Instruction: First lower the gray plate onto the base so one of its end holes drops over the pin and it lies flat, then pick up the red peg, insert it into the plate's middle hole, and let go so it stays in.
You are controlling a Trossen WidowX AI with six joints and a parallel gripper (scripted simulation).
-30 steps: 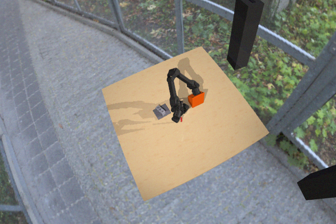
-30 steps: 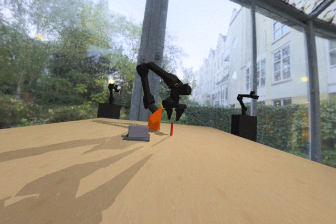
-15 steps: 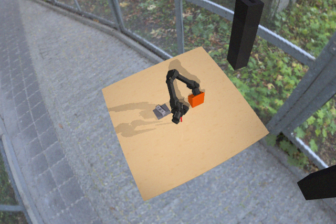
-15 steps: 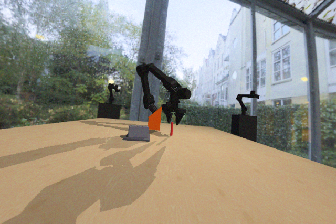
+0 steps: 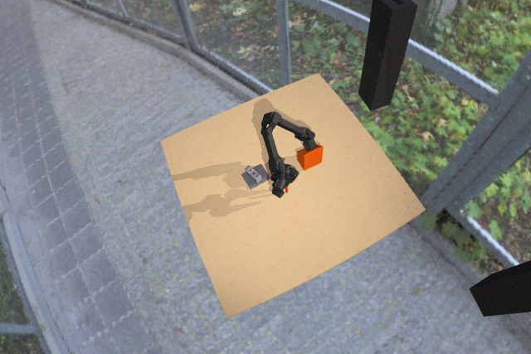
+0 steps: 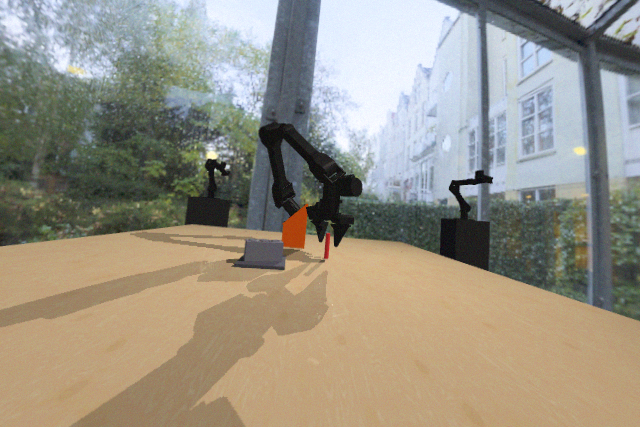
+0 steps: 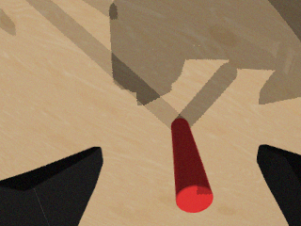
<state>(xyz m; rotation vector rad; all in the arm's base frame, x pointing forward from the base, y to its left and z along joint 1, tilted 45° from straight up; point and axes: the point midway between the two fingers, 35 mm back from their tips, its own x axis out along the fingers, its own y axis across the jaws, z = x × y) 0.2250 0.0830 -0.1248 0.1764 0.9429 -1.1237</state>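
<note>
Right now the red peg is right at my gripper tip. Round my gripper tip: dark flat base 15 cm to the right, 13 cm ahead, 4 cm below; then gray plate 17 cm to the right, 15 cm ahead.
</note>
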